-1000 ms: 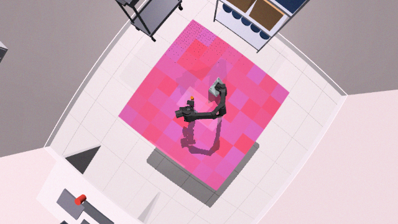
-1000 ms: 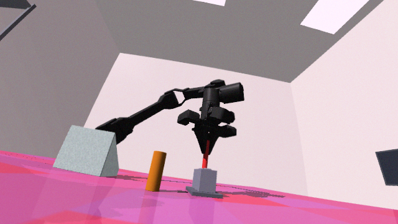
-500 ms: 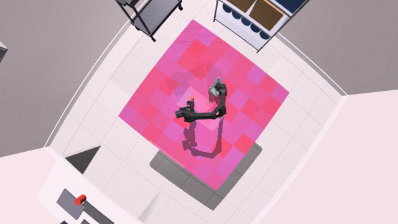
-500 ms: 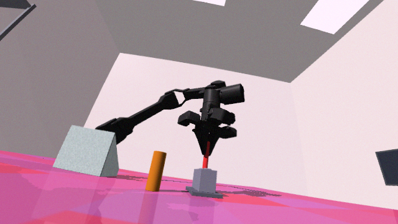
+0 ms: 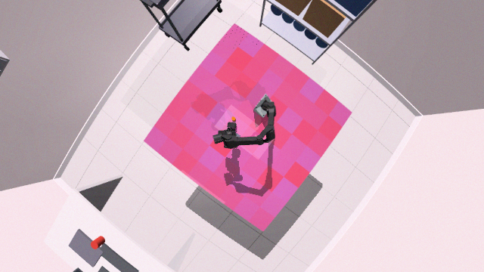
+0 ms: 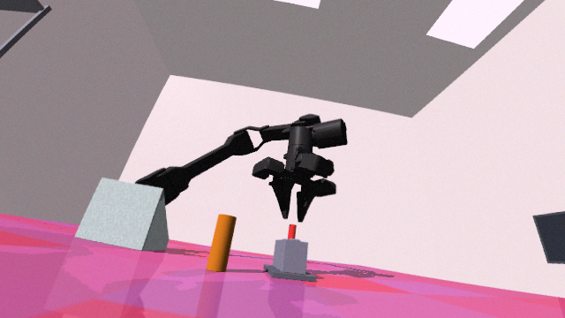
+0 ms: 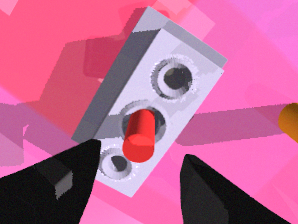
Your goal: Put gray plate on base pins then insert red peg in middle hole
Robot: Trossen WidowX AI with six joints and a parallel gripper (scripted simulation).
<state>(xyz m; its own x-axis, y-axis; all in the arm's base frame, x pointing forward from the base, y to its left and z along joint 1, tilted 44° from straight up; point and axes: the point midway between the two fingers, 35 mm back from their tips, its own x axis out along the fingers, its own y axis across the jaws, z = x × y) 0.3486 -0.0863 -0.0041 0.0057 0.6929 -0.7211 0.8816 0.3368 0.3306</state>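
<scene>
My gripper tip is now 5 cm above the red peg. Round my gripper tip: gray plate (5 cm below); base (9 cm below); orange cylinder (12 cm behind, 6 cm to the right, 6 cm below).
</scene>
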